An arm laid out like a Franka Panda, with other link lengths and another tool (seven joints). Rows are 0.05 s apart.
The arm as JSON. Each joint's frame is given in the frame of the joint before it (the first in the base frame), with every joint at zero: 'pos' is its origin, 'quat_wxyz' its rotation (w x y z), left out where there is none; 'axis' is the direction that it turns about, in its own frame. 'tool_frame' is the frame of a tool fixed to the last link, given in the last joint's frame.
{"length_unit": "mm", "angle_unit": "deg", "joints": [
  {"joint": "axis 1", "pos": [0.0, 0.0, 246.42], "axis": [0.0, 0.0, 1.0]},
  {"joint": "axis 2", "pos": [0.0, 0.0, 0.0], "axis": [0.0, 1.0, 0.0]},
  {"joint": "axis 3", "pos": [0.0, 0.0, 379.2], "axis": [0.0, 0.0, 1.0]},
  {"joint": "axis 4", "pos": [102.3, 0.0, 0.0], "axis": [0.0, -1.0, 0.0]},
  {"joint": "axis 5", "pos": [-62.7, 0.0, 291.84], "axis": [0.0, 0.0, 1.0]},
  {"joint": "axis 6", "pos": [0.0, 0.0, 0.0], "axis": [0.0, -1.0, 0.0]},
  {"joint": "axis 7", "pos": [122.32, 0.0, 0.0], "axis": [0.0, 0.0, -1.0]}
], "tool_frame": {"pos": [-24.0, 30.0, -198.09], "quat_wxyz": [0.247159, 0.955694, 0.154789, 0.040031]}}
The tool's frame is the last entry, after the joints.
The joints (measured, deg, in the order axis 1, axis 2, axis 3, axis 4, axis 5, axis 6, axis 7), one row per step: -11.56, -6.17, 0.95, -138.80, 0.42, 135.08, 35.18; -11.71, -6.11, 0.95, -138.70, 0.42, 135.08, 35.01; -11.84, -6.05, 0.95, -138.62, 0.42, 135.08, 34.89; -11.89, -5.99, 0.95, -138.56, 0.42, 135.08, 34.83; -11.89, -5.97, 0.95, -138.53, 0.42, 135.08, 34.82; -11.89, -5.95, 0.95, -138.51, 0.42, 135.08, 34.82; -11.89, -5.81, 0.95, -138.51, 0.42, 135.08, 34.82; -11.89, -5.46, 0.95, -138.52, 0.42, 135.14, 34.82; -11.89, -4.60, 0.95, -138.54, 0.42, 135.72, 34.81; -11.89, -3.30, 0.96, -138.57, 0.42, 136.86, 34.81; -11.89, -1.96, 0.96, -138.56, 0.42, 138.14, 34.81; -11.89, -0.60, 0.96, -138.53, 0.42, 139.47, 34.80; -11.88, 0.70, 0.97, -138.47, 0.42, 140.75, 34.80; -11.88, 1.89, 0.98, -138.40, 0.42, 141.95, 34.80; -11.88, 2.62, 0.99, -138.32, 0.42, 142.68, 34.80; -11.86, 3.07, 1.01, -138.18, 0.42, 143.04, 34.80
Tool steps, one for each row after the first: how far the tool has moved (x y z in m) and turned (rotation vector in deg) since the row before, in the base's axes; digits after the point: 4 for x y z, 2 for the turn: 0.0004, -0.0013, 0.0002, -0.01, -0.04, 0.02; 0.0003, -0.0011, 0.0001, -0.01, -0.02, -0.01; 0.0003, -0.0005, -0.0001, 0.00, 0.00, 0.01; 0.0002, 0.0000, 0.0000, 0.00, -0.01, 0.01; 0.0001, 0.0000, 0.0000, 0.00, 0.00, 0.00; 0.0001, 0.0000, -0.0011, 0.03, 0.14, 0.00; 0.0004, -0.0001, -0.0027, 0.06, 0.29, 0.00; 0.0023, -0.0005, -0.0056, 0.07, 0.29, 0.01; 0.0043, -0.0008, -0.0080, 0.05, 0.18, 0.01; 0.0048, -0.0010, -0.0078, 0.02, 0.05, -0.01; 0.0050, -0.0010, -0.0079, 0.02, 0.00, 0.00; 0.0048, -0.0008, -0.0074, 0.01, -0.04, 0.01; 0.0045, -0.0008, -0.0067, 0.00, -0.08, 0.00; 0.0029, -0.0005, -0.0040, -0.01, -0.08, 0.01; 0.0021, -0.0001, -0.0021, 0.00, -0.05, 0.04
